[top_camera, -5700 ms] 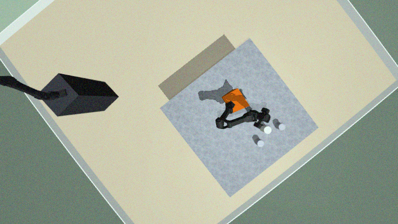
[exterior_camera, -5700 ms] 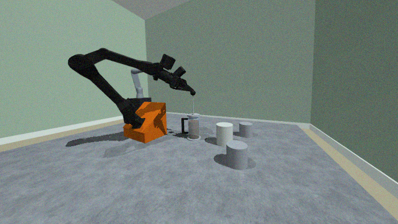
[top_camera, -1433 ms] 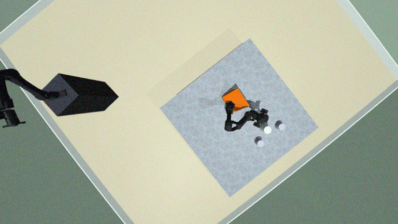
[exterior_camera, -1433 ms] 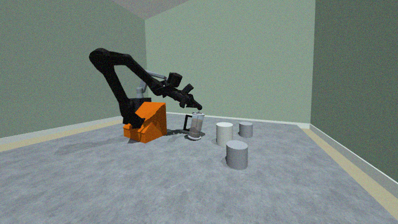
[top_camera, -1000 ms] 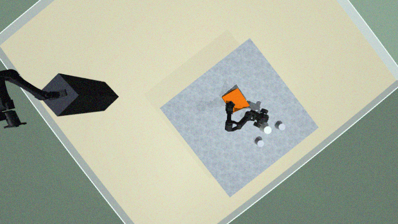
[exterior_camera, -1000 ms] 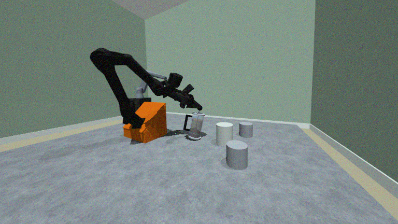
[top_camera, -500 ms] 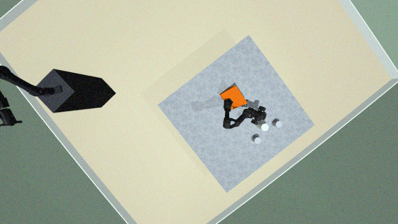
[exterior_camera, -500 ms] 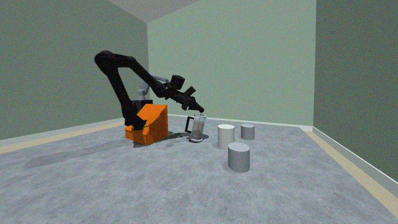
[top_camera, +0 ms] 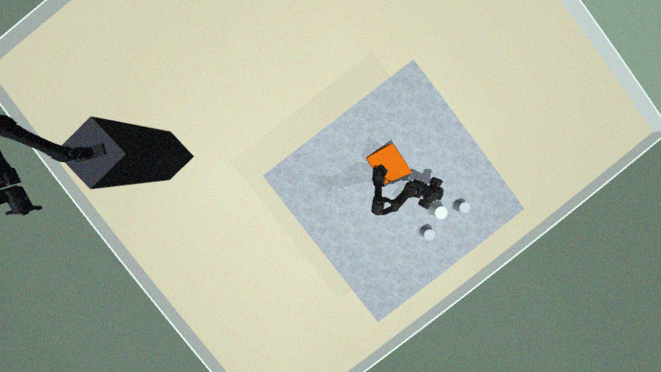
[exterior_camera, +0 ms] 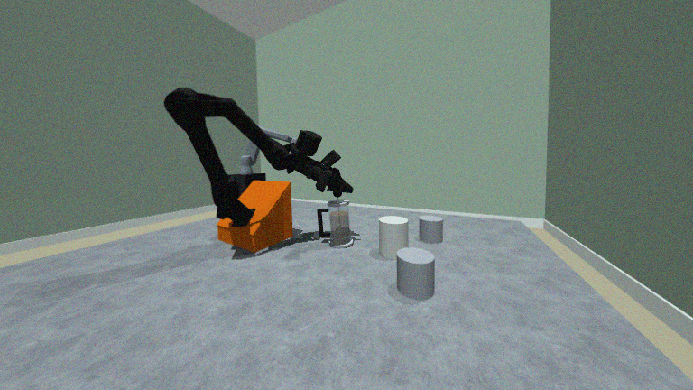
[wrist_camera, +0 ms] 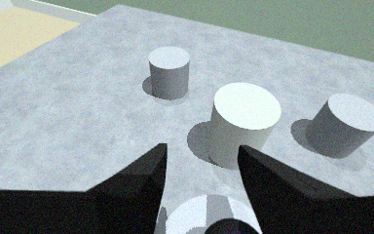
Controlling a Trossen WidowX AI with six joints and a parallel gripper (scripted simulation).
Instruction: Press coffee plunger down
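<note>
Right now the glass coffee press is 90 mm below my gripper tip, 50 mm behind it and 20 mm to the right of it.
</note>
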